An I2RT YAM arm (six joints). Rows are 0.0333 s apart.
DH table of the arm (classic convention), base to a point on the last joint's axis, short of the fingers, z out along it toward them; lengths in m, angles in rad. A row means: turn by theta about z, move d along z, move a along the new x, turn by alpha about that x. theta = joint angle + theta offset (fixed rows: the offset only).
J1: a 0.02, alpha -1.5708, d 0.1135, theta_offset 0
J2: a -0.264, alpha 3.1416, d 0, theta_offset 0
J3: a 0.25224, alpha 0, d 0, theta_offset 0.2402
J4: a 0.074, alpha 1.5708, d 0, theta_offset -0.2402
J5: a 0, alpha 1.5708, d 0, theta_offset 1.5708
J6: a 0, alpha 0, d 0.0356, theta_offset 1.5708
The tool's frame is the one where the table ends.
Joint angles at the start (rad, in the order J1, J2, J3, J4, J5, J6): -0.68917 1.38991 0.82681 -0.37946 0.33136 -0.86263
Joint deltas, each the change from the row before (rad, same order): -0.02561 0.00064 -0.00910 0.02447 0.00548 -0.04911; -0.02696 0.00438 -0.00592 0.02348 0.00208 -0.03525; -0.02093 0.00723 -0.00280 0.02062 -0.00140 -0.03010; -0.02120 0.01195 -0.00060 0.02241 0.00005 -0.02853
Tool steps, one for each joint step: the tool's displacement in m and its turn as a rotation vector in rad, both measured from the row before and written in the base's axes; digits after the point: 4 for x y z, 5 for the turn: -0.0044 -0.0057 -0.0013 -0.02351 0.02168 0.00847; -0.0042 -0.0063 -0.0014 -0.01724 0.01338 -0.00173; -0.0027 -0.0054 -0.0014 -0.01234 0.01072 0.00234; -0.0023 -0.0061 -0.0018 -0.01230 0.01143 -0.00016
